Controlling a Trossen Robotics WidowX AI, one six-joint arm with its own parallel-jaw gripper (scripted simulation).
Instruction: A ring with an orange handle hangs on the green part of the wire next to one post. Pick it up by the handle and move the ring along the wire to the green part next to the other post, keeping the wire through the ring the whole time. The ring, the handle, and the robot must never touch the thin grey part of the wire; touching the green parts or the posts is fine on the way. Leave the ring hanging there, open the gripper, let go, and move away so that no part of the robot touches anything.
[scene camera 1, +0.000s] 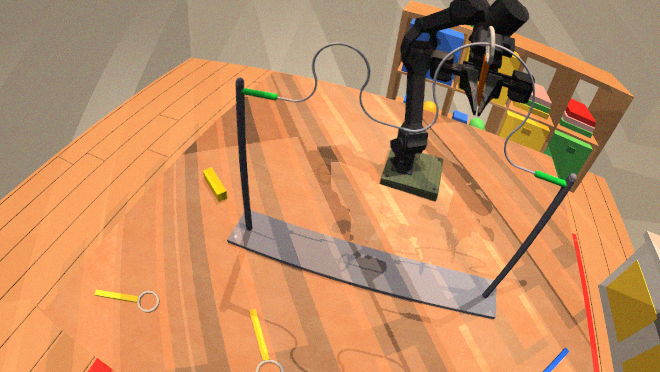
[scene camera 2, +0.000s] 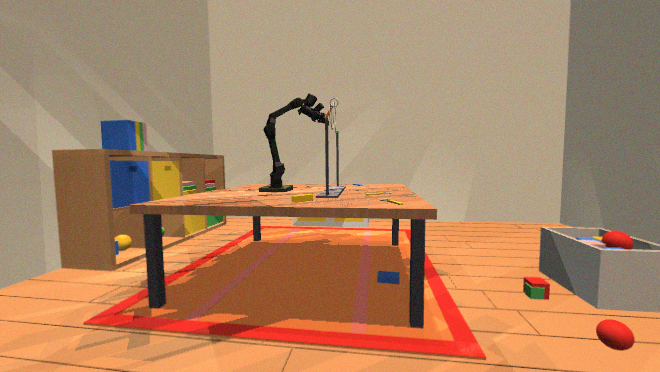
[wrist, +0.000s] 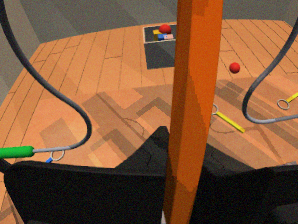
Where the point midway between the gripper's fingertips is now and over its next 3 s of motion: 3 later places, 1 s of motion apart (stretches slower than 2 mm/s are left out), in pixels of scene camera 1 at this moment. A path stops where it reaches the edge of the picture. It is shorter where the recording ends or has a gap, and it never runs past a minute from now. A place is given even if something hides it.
The gripper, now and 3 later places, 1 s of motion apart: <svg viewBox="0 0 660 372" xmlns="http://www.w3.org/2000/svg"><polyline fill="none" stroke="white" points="476,114 466,108 459,102 455,93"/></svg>
